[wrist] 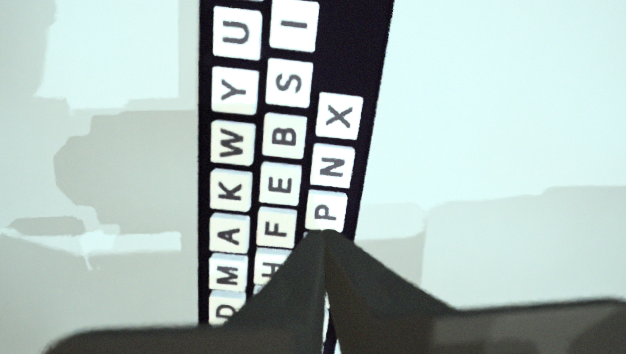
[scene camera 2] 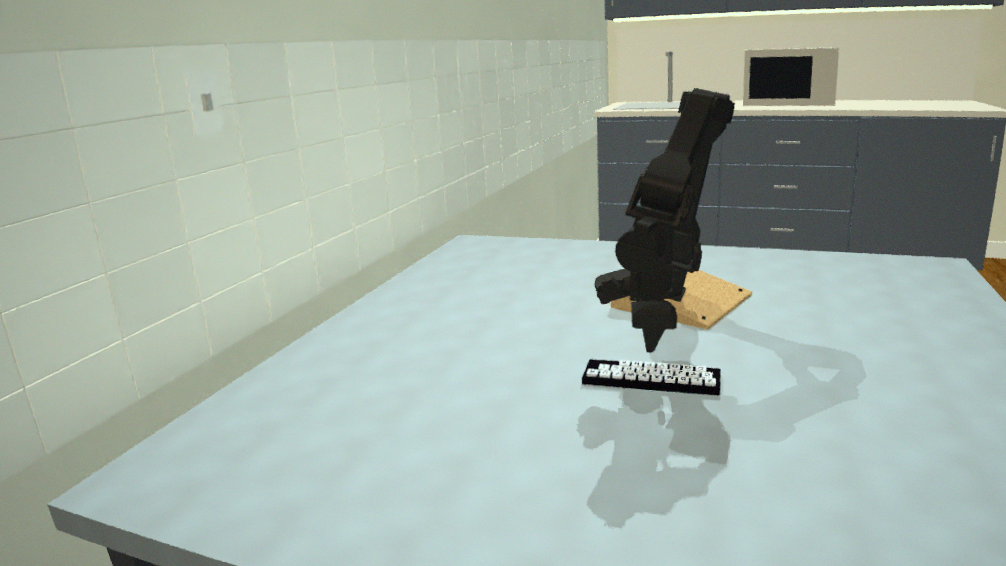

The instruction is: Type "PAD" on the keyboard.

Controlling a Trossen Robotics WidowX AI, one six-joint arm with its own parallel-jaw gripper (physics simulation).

Labels:
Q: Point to a black keyboard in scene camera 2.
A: At 637, 375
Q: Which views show my gripper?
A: The wrist view and scene camera 2: all of them.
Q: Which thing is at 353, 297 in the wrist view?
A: My gripper.

